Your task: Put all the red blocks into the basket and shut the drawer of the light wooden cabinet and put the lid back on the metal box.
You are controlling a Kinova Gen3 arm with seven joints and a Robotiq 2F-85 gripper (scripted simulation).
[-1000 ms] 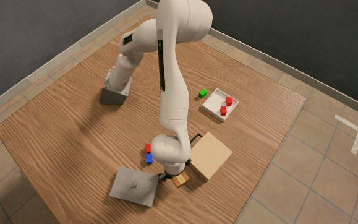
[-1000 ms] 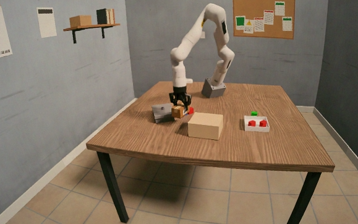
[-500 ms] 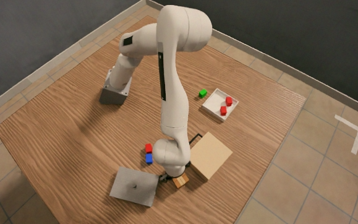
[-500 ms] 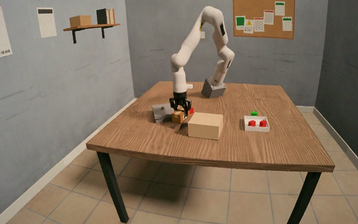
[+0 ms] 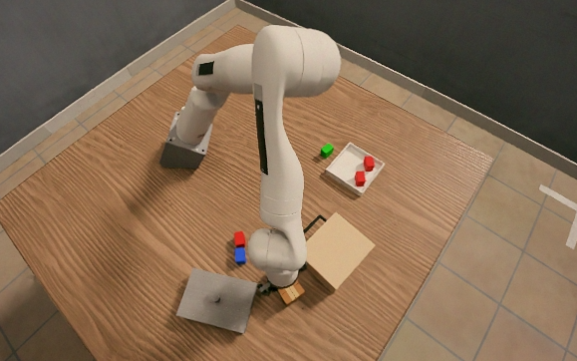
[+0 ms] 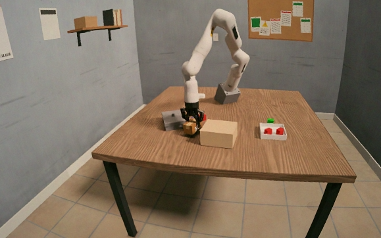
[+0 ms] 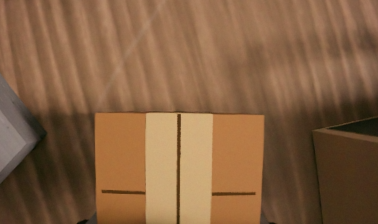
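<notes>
Now: hand 140 mm past the blue block, 60 mm to the left of it and 40 mm above it. The rest, counted from my hand: grey lid 70 mm behind, 170 mm to the right, 10 mm below; light wooden cabinet 10 mm ahead, 160 mm to the left, 20 mm below; brown cardboard box right at my hand.
</notes>
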